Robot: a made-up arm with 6 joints.
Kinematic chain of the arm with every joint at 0, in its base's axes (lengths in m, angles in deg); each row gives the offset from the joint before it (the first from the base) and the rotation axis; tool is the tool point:
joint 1: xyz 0 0 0.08 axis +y
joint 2: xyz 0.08 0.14 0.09 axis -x
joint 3: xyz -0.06 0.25 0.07 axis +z
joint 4: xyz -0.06 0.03 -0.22 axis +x
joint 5: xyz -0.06 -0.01 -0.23 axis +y
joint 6: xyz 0.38 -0.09 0 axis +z
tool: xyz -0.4 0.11 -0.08
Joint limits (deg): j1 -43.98..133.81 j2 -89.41..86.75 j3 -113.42..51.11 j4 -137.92..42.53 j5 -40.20..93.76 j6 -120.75..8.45
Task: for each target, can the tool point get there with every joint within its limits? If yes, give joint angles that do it. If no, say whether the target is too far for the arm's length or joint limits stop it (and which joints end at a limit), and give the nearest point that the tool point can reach.
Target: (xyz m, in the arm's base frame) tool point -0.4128 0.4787 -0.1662
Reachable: yes | joints 85.70 2.91 -100.00 -6.20 56.60 -26.86
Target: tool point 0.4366 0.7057 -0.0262
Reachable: yes | joints -6.46 -42.86 26.10 -67.07 5.11 -89.88
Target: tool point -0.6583 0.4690 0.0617
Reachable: yes | joints 82.88 -55.36 2.49 -67.73 81.99 -110.13
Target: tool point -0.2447 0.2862 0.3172
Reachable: yes | joints 100.87 -16.12 -33.74 -83.76 24.30 -33.89
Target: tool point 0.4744 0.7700 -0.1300
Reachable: yes | joints -1.17 5.82 7.00 26.52 -7.71 -108.49
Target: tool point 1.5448 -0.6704 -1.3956
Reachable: no: too far | nearest point 0.7975 -0.2943 -0.6818 | short by 1.100 m
